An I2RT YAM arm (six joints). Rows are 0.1 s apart.
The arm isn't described. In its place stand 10 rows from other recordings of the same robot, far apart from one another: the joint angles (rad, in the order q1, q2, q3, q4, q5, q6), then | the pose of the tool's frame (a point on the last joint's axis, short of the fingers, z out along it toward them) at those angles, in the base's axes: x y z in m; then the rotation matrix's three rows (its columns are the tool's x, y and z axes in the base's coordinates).
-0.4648, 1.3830, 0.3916, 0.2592, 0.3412, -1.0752 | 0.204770 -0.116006 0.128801; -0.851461 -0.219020 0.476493; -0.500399 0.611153 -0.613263; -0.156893 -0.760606 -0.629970
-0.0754, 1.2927, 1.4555, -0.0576, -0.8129, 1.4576 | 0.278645 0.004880 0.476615; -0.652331 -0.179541 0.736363; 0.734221 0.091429 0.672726; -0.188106 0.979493 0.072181
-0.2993, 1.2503, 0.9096, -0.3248, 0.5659, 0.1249 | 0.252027 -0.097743 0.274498; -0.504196 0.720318 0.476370; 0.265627 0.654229 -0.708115; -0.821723 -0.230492 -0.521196
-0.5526, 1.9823, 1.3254, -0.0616, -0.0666, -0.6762 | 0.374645 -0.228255 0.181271; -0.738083 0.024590 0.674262; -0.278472 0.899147 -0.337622; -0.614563 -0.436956 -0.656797
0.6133, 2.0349, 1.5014, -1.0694, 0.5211, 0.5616 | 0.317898 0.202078 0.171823; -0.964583 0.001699 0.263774; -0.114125 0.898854 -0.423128; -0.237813 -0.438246 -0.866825
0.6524, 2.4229, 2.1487, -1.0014, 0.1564, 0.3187 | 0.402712 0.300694 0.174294; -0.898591 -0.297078 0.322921; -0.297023 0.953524 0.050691; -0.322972 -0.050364 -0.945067
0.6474, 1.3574, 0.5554, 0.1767, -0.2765, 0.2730 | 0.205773 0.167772 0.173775; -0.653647 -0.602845 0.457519; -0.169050 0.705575 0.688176; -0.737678 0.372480 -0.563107
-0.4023, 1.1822, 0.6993, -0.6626, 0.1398, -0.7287 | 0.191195 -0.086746 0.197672; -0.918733 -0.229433 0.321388; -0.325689 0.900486 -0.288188; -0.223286 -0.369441 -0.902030
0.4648, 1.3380, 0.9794, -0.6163, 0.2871, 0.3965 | 0.246110 0.112133 0.251074; -0.793600 0.020224 0.608103; 0.016398 0.999795 -0.011851; -0.608218 0.000567 -0.793769
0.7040, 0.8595, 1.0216, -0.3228, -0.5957, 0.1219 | 0.125721 0.132961 0.395684; -0.237551 -0.936027 0.259658; -0.069669 0.283039 0.956575; -0.968874 0.209145 -0.132449
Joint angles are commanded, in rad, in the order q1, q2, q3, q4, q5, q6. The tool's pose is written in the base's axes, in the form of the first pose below.
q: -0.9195 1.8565 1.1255 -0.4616 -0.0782 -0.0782
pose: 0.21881 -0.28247 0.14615; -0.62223 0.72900 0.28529; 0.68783 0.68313 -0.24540; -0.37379 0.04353 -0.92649
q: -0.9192 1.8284 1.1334 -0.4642 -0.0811 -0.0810
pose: 0.21920 -0.28263 0.15764; -0.61652 0.72534 0.30624; 0.67533 0.68713 -0.26793; -0.40477 0.04163 -0.91347
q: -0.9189 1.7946 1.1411 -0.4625 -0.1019 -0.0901
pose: 0.21987 -0.28211 0.17131; -0.61153 0.71156 0.34599; 0.65373 0.70073 -0.28567; -0.44572 0.05149 -0.89369
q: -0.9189 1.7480 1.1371 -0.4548 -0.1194 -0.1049
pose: 0.21848 -0.27927 0.18629; -0.60700 0.69457 0.38617; 0.62397 0.71747 -0.30966; -0.49215 0.05300 -0.86890
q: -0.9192 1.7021 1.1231 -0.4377 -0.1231 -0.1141
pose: 0.21573 -0.27563 0.19842; -0.59774 0.68633 0.41432; 0.59738 0.72597 -0.34074; -0.53464 0.04383 -0.84394
